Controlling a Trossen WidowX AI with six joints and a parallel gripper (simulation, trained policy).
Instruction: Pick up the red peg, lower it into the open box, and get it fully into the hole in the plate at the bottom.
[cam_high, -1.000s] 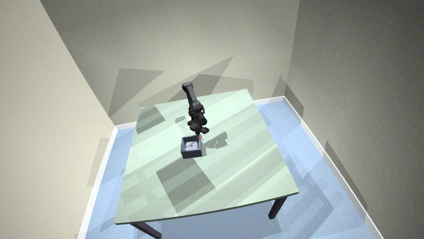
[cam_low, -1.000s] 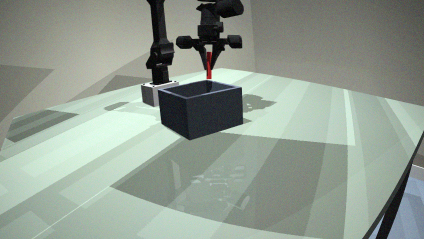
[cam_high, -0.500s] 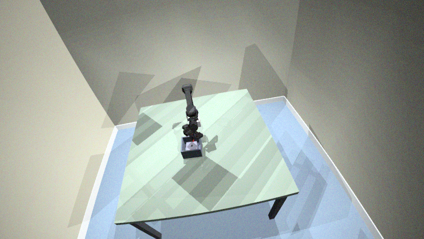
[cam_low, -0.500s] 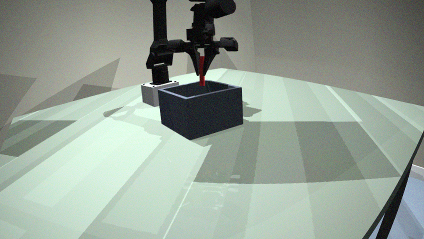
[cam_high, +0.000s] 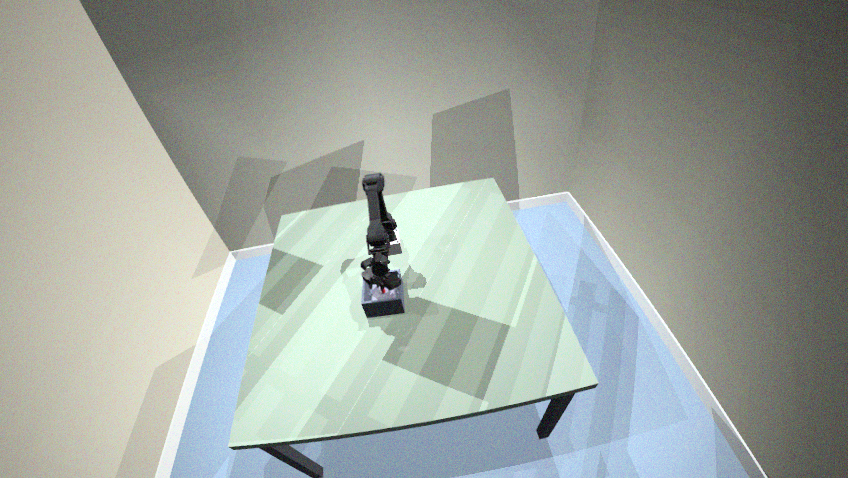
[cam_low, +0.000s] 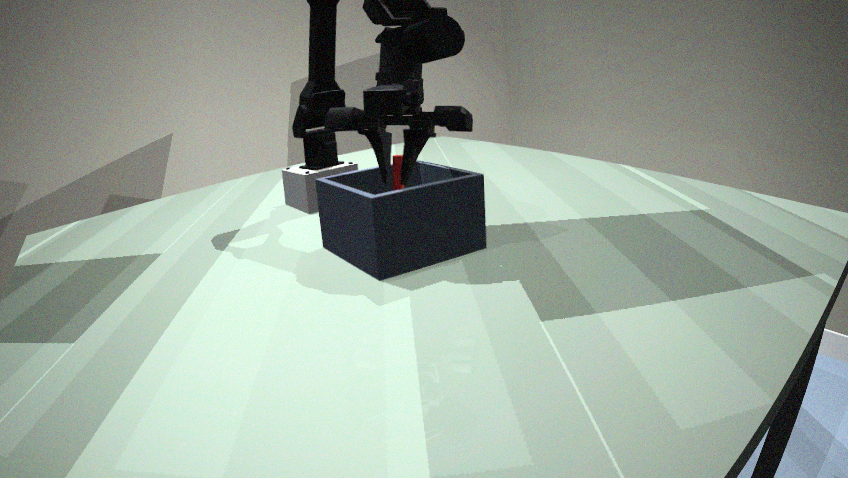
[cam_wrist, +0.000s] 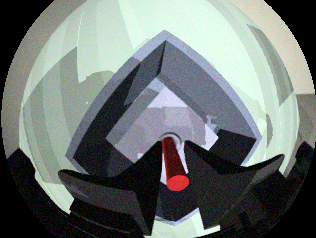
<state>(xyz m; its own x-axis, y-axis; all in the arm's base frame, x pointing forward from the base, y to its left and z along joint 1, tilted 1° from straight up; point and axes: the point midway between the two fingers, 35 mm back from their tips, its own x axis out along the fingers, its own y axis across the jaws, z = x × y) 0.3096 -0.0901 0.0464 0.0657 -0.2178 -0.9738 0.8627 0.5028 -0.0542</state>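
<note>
Now: gripper tip 10 mm to the right of the red peg and 10 mm past it. Round my gripper tip: box 60 mm below, 10 mm to the left; plate 40 mm below, 10 mm to the left.
</note>
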